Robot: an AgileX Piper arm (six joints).
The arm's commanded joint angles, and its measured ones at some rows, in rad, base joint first. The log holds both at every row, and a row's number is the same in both.
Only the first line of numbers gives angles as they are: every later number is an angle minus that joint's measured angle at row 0.
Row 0, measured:
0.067 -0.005 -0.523 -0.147 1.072 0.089
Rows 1 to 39, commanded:
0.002 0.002 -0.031 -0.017 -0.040 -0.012
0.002 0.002 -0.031 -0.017 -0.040 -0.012
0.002 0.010 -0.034 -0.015 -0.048 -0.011
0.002 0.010 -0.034 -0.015 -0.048 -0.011
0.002 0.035 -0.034 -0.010 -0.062 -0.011
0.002 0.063 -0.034 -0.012 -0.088 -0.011
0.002 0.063 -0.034 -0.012 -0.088 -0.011
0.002 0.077 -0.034 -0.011 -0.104 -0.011
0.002 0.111 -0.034 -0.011 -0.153 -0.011
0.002 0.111 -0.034 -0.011 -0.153 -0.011
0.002 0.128 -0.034 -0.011 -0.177 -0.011
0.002 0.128 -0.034 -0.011 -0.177 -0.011
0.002 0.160 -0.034 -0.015 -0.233 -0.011
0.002 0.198 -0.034 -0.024 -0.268 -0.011
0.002 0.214 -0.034 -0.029 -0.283 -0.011
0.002 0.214 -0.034 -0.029 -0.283 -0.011
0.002 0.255 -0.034 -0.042 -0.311 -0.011
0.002 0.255 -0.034 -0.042 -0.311 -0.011
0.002 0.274 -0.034 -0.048 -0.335 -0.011
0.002 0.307 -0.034 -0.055 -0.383 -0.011
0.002 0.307 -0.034 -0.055 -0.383 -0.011
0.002 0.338 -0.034 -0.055 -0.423 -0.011
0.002 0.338 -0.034 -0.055 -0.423 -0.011
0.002 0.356 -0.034 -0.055 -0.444 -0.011
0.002 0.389 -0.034 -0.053 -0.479 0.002
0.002 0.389 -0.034 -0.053 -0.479 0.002
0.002 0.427 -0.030 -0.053 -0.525 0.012
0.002 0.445 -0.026 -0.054 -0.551 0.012
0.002 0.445 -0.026 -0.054 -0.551 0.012
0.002 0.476 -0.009 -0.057 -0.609 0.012
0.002 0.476 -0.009 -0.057 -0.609 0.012
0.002 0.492 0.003 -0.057 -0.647 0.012
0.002 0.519 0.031 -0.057 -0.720 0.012
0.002 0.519 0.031 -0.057 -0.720 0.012
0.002 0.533 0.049 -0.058 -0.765 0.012
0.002 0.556 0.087 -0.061 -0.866 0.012
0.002 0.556 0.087 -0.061 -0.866 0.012
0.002 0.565 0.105 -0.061 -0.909 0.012
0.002 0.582 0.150 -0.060 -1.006 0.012
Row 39, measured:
0.000 0.562 0.104 -0.049 -0.859 0.008
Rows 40 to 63, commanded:
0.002 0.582 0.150 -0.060 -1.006 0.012
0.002 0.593 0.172 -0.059 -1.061 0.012
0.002 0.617 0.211 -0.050 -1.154 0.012
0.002 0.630 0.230 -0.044 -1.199 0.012
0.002 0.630 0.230 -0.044 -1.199 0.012
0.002 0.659 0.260 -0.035 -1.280 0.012
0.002 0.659 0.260 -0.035 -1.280 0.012
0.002 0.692 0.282 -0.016 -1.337 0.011
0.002 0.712 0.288 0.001 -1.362 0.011
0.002 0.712 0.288 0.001 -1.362 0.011
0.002 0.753 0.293 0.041 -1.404 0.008
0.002 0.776 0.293 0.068 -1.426 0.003
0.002 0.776 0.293 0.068 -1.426 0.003
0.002 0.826 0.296 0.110 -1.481 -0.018
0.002 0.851 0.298 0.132 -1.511 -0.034
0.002 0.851 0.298 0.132 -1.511 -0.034
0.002 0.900 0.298 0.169 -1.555 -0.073
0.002 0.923 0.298 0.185 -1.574 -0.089
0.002 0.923 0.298 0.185 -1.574 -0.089
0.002 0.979 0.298 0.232 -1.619 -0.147
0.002 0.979 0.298 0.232 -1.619 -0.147
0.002 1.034 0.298 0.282 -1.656 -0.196
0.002 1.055 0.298 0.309 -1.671 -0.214
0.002 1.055 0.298 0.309 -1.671 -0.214
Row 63, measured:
0.000 1.002 0.293 0.239 -1.606 -0.147
